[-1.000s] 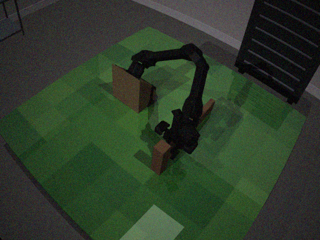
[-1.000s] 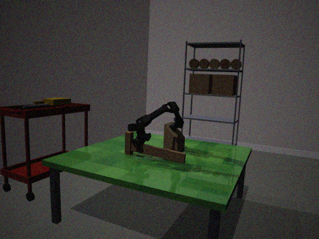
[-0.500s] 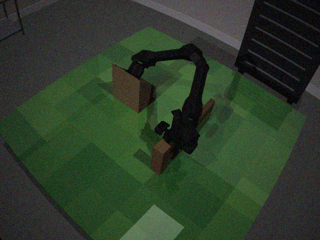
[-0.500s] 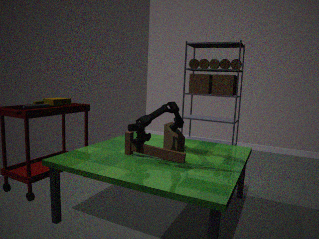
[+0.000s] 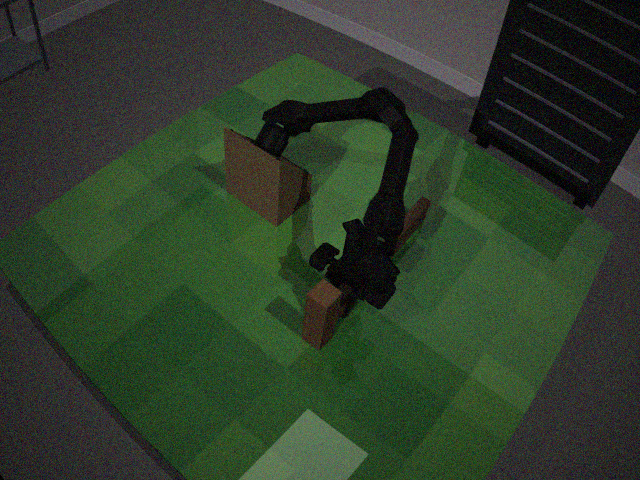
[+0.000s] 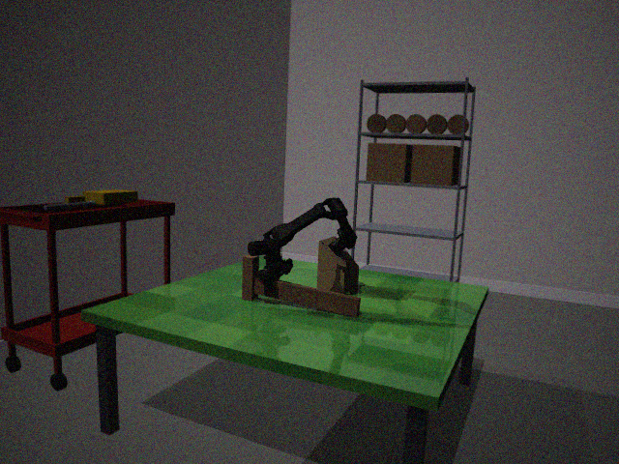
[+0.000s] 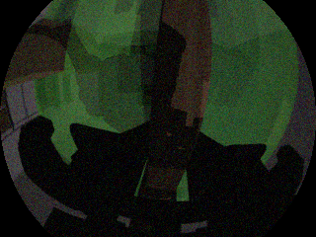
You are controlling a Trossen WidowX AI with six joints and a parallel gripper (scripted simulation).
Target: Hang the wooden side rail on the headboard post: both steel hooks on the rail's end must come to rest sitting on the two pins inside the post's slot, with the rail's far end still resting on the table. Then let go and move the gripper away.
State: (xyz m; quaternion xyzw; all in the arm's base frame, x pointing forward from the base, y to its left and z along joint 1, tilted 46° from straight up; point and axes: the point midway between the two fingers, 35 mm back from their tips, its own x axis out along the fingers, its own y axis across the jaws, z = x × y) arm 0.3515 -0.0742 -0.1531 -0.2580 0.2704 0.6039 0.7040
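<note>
Now: gripper tip 10 mm past the headboard post, 100 mm to the left of it and 40 mm below it.
</note>
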